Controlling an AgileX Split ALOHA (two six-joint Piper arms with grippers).
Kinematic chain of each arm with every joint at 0, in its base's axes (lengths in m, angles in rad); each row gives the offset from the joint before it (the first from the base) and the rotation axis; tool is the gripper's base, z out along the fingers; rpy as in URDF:
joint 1: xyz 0 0 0.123 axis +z
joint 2: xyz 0 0 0 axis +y
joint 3: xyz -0.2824 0 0.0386 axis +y
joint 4: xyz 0.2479 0 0.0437 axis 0.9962 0 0.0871
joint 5: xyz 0 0 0 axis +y
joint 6: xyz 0.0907 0 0.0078 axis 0.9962 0 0.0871
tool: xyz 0 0 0 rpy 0 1.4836 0
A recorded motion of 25 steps. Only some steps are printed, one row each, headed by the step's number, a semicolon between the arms.
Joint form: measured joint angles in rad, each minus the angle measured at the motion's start. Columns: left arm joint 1, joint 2, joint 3, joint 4, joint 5, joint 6; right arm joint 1, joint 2, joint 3, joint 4, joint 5, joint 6.
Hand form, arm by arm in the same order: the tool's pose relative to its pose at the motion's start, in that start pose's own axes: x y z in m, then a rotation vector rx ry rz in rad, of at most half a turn. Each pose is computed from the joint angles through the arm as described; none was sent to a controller.
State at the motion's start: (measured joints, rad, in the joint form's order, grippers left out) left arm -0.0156 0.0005 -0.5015 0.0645 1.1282 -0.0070; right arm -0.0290 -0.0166 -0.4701 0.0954 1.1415 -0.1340
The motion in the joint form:
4: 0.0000 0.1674 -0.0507 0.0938 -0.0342 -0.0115; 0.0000 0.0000 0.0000 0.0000 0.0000 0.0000
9: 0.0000 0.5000 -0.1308 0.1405 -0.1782 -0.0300; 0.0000 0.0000 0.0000 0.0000 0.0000 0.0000
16: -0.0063 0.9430 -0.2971 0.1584 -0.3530 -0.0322; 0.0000 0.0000 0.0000 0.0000 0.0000 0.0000
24: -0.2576 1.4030 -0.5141 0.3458 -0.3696 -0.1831; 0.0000 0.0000 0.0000 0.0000 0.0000 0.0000
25: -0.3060 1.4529 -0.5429 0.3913 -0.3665 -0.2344; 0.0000 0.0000 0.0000 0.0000 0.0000 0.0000
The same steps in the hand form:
4: -0.0262 0.0074 0.0113 -0.0792 0.0808 0.0417; 0.0000 0.0000 0.0000 0.0000 0.0000 0.0000
9: -0.0754 0.0081 0.0556 -0.0983 0.1861 0.0829; 0.0000 0.0000 0.0000 0.0000 0.0000 0.0000
16: -0.1330 0.0024 0.1379 -0.0715 0.2852 0.1339; 0.0000 0.0000 0.0000 0.0000 0.0000 0.0000
24: -0.1559 -0.0641 0.2397 0.0002 0.4386 0.3524; 0.0000 0.0000 0.0000 0.0000 0.0000 0.0000
25: -0.1566 -0.0791 0.2494 0.0006 0.4397 0.3805; 0.0000 0.0000 0.0000 0.0000 0.0000 0.0000

